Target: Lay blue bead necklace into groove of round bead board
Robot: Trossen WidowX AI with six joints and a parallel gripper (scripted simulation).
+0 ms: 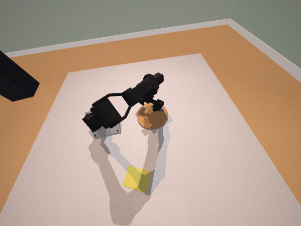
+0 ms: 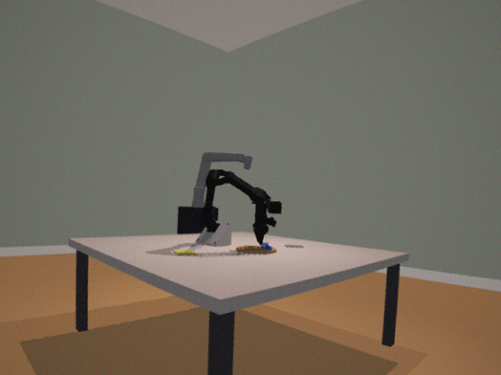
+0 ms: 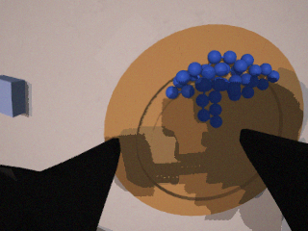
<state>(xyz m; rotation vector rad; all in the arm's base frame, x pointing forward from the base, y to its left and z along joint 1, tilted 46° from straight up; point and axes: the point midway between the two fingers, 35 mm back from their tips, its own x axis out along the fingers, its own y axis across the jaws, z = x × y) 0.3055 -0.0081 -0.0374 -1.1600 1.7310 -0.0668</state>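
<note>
Right now my gripper tip is 10 mm short of the round bead board, 40 mm to the left of it and 20 mm above it. Round my gripper tip: yellow square patch: 150 mm behind, 360 mm to the right, 30 mm below; flat grey tile: 50 mm ahead, 270 mm to the left, 30 mm below; light blue cube: 80 mm behind, 160 mm to the left, 20 mm below.
</note>
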